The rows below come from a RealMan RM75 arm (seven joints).
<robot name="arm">
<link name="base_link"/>
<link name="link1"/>
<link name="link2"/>
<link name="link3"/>
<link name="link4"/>
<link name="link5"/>
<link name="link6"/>
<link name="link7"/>
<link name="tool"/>
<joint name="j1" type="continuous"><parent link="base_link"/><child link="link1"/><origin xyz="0.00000 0.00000 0.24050"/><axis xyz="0 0 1"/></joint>
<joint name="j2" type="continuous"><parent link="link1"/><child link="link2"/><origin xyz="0.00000 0.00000 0.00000"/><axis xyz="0 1 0"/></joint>
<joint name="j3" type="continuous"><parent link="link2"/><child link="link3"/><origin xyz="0.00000 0.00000 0.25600"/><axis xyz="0 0 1"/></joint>
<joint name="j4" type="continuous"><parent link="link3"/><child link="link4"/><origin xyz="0.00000 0.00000 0.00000"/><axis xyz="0 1 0"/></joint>
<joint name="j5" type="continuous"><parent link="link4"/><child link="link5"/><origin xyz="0.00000 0.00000 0.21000"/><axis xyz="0 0 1"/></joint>
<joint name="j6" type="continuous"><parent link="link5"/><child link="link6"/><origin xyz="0.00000 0.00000 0.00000"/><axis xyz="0 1 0"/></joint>
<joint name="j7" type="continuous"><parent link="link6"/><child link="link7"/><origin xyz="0.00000 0.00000 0.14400"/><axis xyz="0 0 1"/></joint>
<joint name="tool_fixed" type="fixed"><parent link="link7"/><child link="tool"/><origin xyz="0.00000 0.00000 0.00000"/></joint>
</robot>
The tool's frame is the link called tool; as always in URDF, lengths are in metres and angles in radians. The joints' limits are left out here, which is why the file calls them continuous.
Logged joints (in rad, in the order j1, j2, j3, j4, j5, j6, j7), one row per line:
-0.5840, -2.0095, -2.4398, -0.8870, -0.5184, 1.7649, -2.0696
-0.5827, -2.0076, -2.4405, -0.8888, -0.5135, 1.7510, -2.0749
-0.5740, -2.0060, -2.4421, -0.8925, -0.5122, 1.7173, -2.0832
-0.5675, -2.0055, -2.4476, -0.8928, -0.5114, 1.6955, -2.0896
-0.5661, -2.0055, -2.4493, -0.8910, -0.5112, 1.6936, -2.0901
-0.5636, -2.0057, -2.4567, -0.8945, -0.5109, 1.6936, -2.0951
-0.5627, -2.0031, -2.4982, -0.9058, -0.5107, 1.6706, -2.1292
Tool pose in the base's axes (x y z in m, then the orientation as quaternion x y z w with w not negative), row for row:
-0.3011, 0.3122, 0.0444, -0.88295, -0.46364, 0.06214, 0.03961
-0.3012, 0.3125, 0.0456, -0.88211, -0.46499, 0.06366, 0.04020
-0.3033, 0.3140, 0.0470, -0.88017, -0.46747, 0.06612, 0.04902
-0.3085, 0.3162, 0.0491, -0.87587, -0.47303, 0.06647, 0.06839
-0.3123, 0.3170, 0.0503, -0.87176, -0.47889, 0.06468, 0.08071
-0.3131, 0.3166, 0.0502, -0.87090, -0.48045, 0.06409, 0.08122
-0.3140, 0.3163, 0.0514, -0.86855, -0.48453, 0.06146, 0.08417
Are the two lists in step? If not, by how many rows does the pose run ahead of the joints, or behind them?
The pose runs 1 row behind the joints: the pose in row i belongs to the joints in row i - 1.
